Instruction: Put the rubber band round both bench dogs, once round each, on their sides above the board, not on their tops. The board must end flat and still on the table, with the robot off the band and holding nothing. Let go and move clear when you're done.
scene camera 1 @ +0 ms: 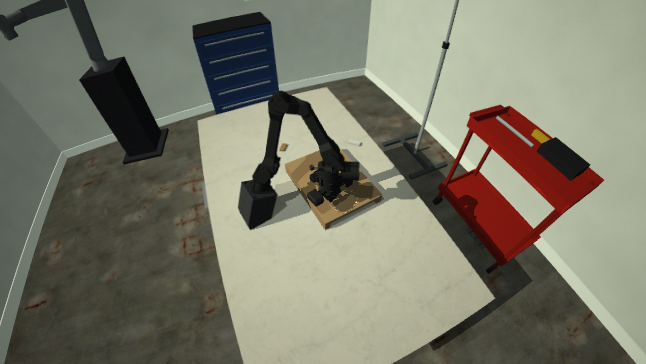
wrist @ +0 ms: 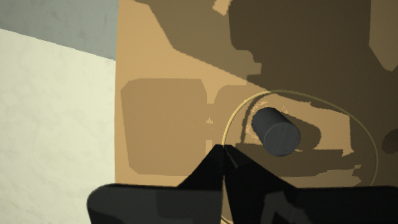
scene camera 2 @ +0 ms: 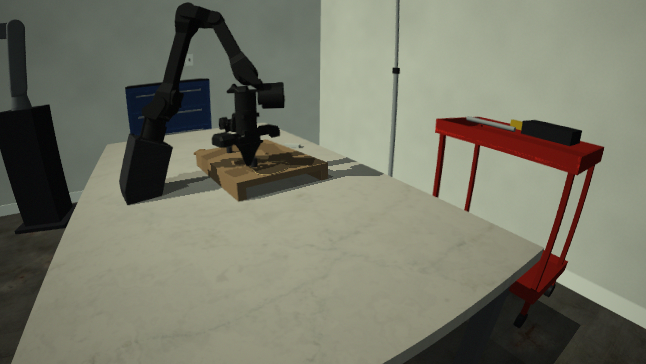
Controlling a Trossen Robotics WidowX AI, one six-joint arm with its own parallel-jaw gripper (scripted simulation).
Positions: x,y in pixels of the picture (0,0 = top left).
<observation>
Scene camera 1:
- my gripper: 330,201
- board: 299,170
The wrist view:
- my gripper: 222,151
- board: 179,78
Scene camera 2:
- my gripper: 248,165
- board: 226,167
</observation>
